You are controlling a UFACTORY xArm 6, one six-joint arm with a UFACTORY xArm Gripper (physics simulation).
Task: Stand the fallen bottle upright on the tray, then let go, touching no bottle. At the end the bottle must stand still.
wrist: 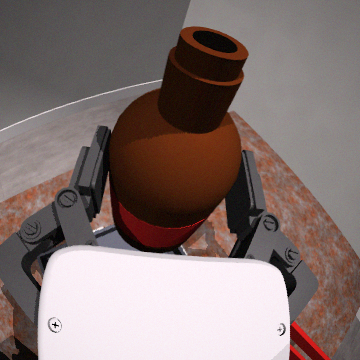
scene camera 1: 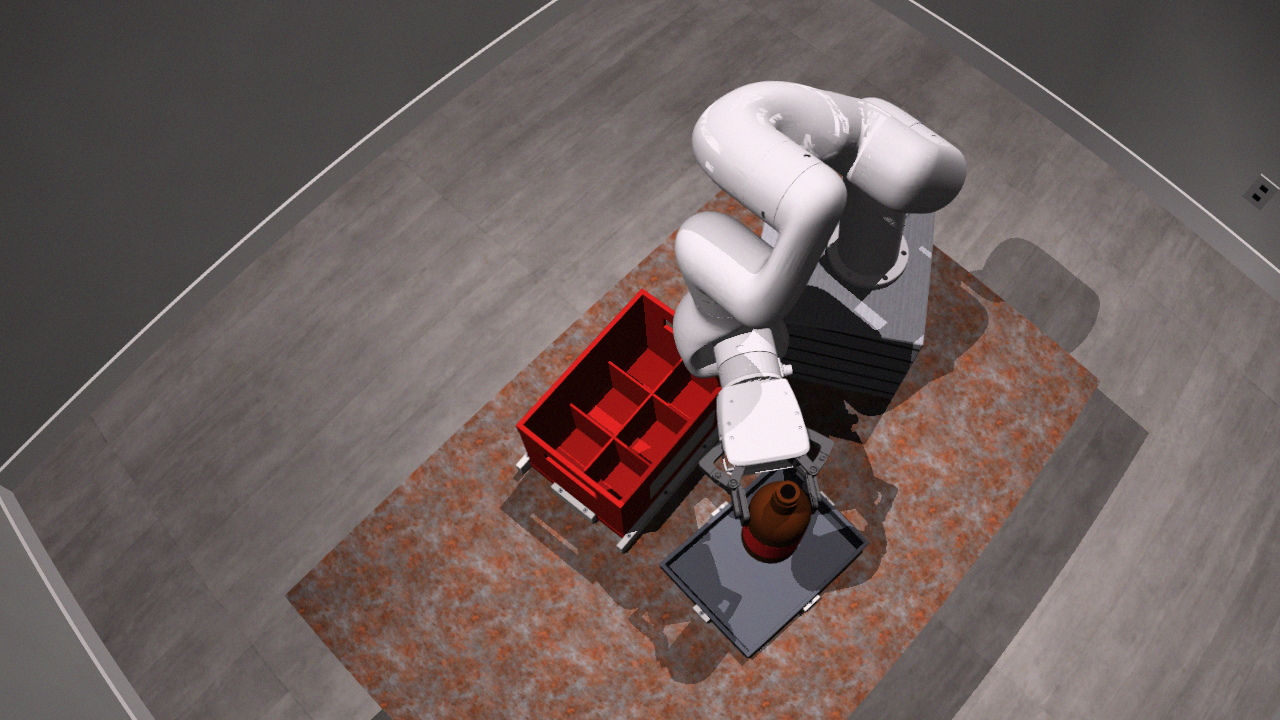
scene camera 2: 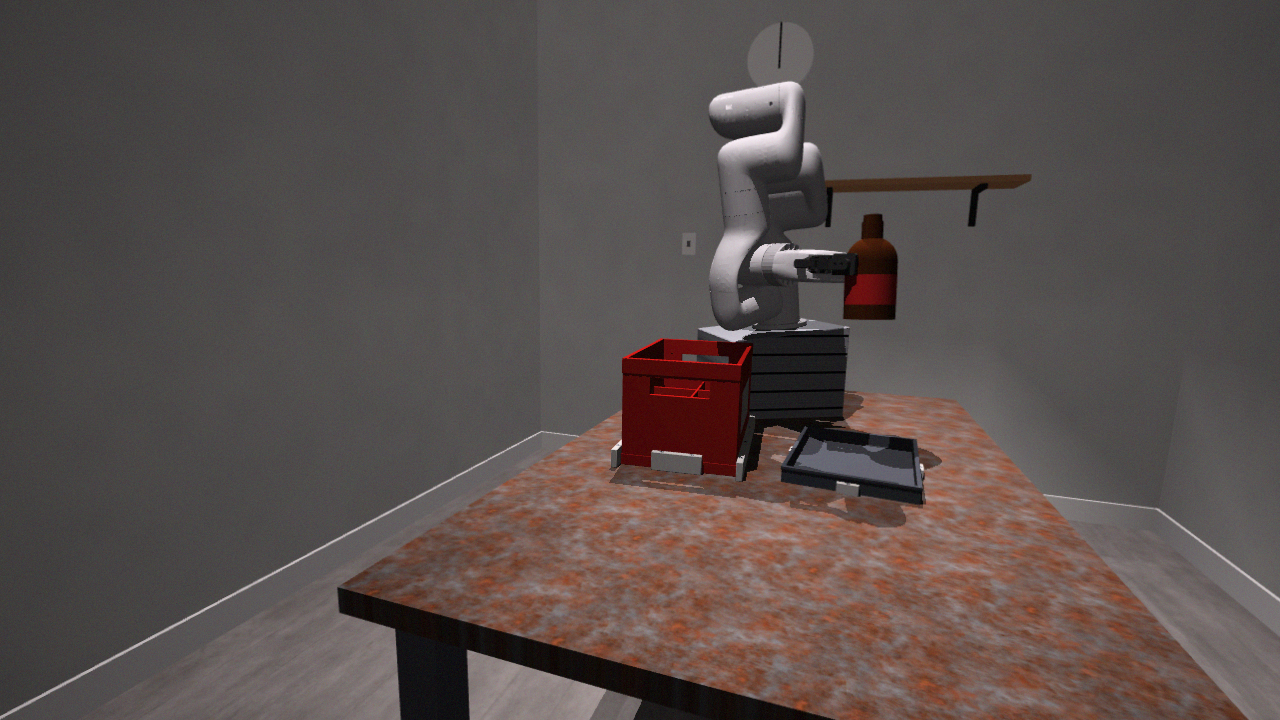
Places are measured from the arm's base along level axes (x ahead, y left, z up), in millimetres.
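Where they show: gripper, between the fingertips: (wrist: pixel 172 152) (scene camera 1: pixel 779 517) (scene camera 2: pixel 873 265); arm's base, origin of its link: (scene camera 1: pixel 867 252) (scene camera 2: pixel 779 325).
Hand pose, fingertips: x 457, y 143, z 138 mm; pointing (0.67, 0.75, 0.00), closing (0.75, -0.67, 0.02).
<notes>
Things, the pixels of their centre, and the offset from my fingertips. Level surfaces: height alone.
- brown bottle, middle of its body: (wrist: pixel 171 161) (scene camera 1: pixel 778 515) (scene camera 2: pixel 870 267) 3 mm right, 2 mm back, 3 mm down
- dark grey tray, middle of its body: (scene camera 1: pixel 765 556) (scene camera 2: pixel 853 458) 1 mm right, 34 mm back, 314 mm down
- red crate, middle of its body: (scene camera 1: pixel 633 416) (scene camera 2: pixel 693 397) 276 mm right, 60 mm back, 239 mm down
- table, height of its surface: 326 mm down
A brown bottle (scene camera 1: pixel 780 514) (scene camera 2: pixel 870 277) (wrist: pixel 175 165) with a red label is upright, neck up, in the air high above the tray. My gripper (scene camera 1: pixel 776 512) (scene camera 2: pixel 852 264) (wrist: pixel 172 152) is shut on the bottle's body from the side, one finger on each side, and points level in the scene camera 2 view. The dark grey tray (scene camera 1: pixel 750 650) (scene camera 2: pixel 850 490) lies flat on the table, with a low rim all round. The bottle's base is well apart from it. The bottle hides part of the tray in the scene camera 1 view.
A red crate (scene camera 1: pixel 572 483) (scene camera 2: pixel 684 425) with dividers stands on the table (scene camera 1: pixel 483 626) (scene camera 2: pixel 716 582) beside the tray; the compartments that show hold no bottle. White blocks sit around crate and tray. The arm's grey pedestal (scene camera 2: pixel 798 376) stands behind them. A wooden shelf (scene camera 2: pixel 930 183) hangs on the wall.
</notes>
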